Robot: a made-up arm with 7 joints.
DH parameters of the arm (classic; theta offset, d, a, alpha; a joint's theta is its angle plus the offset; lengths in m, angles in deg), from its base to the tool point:
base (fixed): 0 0.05 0 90
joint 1: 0 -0.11 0.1 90
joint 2: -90 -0.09 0.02 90
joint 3: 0 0.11 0.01 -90
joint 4: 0 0.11 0.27 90
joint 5: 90 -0.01 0.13 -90
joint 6: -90 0.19 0.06 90
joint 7: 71.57 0 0.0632 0
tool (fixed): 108.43 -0.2 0 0
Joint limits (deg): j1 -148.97..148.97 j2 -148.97..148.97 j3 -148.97..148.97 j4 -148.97..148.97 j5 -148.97..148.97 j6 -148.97..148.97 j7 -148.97..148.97
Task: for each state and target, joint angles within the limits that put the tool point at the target. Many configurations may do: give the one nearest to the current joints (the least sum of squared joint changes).
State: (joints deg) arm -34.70 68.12 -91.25 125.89 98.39 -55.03 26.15
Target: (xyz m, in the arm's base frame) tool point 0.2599 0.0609 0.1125
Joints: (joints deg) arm -60.30 62.86 -73.26 124.32 81.08 -58.38 24.60
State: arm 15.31 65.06 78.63 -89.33 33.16 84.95 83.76
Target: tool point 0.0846 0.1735 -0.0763
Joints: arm 19.00 65.17 75.12 -82.38 36.13 83.25 81.62
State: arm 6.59 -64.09 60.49 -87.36 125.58 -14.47 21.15
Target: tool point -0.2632 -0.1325 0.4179
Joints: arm 0.88 -56.73 55.53 -99.05 145.68 -19.20 18.49
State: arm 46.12 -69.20 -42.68 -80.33 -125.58 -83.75 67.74
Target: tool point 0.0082 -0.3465 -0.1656
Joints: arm 42.47 -89.55 -48.76 -73.25 -96.94 -121.51 75.67
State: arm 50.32 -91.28 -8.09 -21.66 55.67 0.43 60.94
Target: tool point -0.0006 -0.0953 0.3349
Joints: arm 42.76 -101.42 -11.92 -18.35 89.25 -32.09 47.38
